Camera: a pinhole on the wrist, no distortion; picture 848 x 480 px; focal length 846.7 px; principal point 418.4 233.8 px. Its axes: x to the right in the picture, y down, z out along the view. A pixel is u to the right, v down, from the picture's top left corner.
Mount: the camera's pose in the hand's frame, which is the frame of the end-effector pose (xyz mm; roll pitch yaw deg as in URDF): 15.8 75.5 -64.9 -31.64 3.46 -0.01
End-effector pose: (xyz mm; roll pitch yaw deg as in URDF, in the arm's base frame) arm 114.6 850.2 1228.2 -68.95 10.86 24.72
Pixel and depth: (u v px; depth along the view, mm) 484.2 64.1 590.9
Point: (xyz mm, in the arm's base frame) -51.4 1396.4 1124.4
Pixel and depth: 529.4 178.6 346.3
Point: 33.5 1152.0 1079.2
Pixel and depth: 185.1 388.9 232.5
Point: -28.9 993.9 1061.3
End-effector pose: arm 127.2 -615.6 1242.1 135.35 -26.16 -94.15
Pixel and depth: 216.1 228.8 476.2
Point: -341.8 -524.9 1191.3
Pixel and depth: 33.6 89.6 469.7
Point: -317.6 -473.3 1078.6
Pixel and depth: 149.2 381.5 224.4
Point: -104.9 -522.3 1295.1
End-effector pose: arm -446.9 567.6 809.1 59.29 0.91 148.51
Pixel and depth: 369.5 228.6 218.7
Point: -457.8 584.4 1033.9
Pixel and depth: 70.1 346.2 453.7
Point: -288.6 555.0 1278.5
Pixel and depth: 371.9 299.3 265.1
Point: -457.1 586.7 1085.2
